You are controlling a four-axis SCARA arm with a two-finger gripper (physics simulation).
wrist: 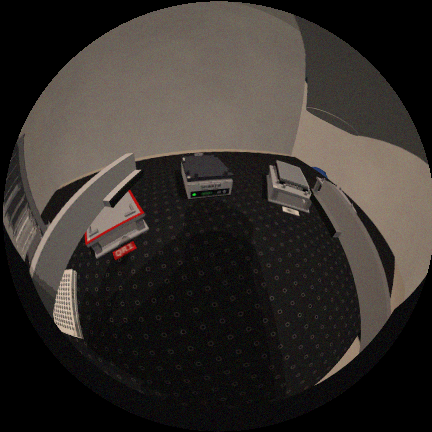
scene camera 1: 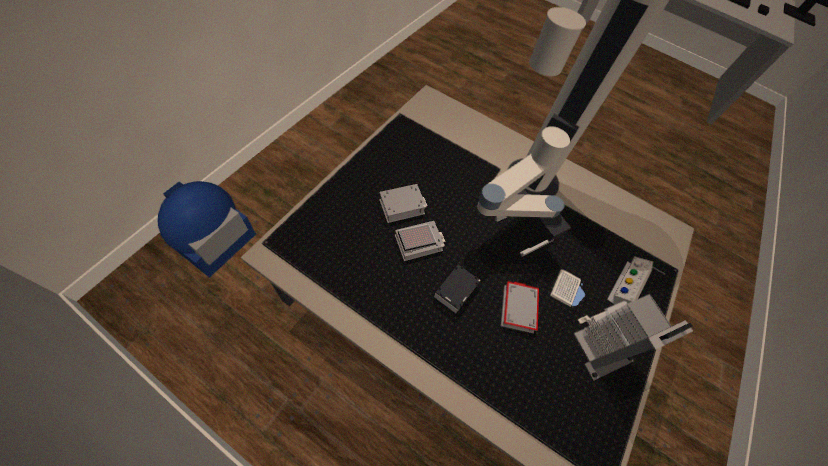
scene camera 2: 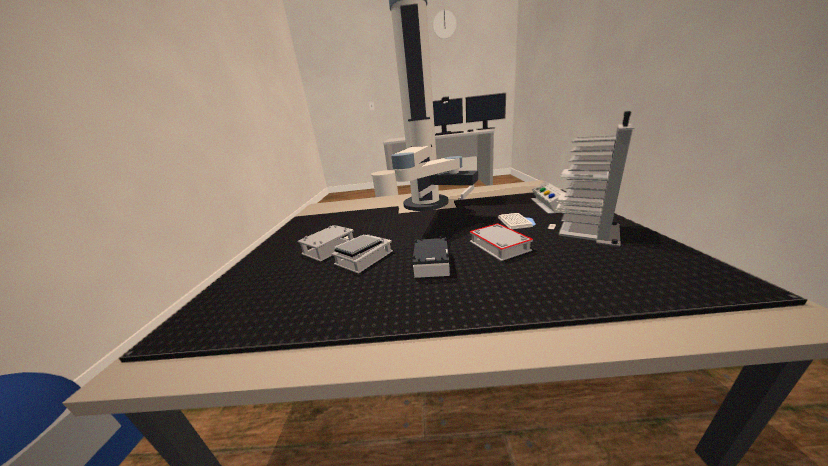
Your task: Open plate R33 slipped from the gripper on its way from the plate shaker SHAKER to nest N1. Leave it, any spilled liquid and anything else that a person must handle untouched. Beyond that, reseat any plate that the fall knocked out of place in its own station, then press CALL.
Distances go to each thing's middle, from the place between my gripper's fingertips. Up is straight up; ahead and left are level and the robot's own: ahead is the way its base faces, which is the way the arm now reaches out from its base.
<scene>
Now: hand 240 mm short of the dark shaker (scene camera 2: 430, 259), 60 mm to the left of it and 110 mm above it. From my hand the other things lie so: white plate (wrist: 65, 314) 30 mm behind, 290 mm to the left, 140 mm below.
</scene>
